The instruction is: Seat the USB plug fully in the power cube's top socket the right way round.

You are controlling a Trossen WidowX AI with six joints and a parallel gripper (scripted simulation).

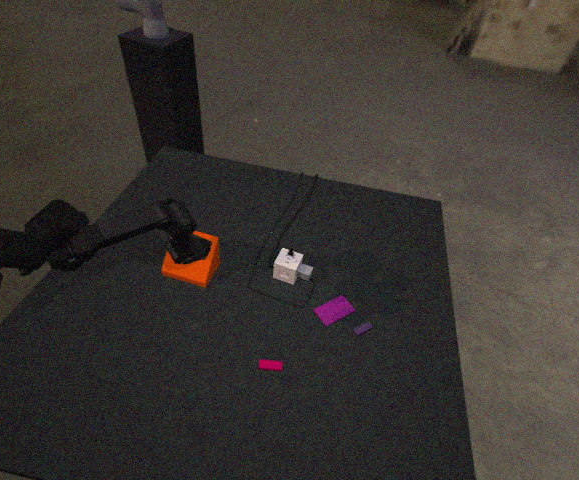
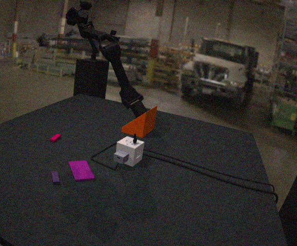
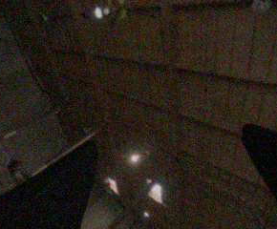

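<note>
The dark USB plug is 310 mm ahead of my gripper tip, 690 mm to the left of it and 560 mm below it. The rest, counted from my gripper tip: magenta flat card 510 mm ahead, 600 mm to the left, 650 mm below; pink piece 400 mm ahead, 340 mm to the left, 640 mm below.
</note>
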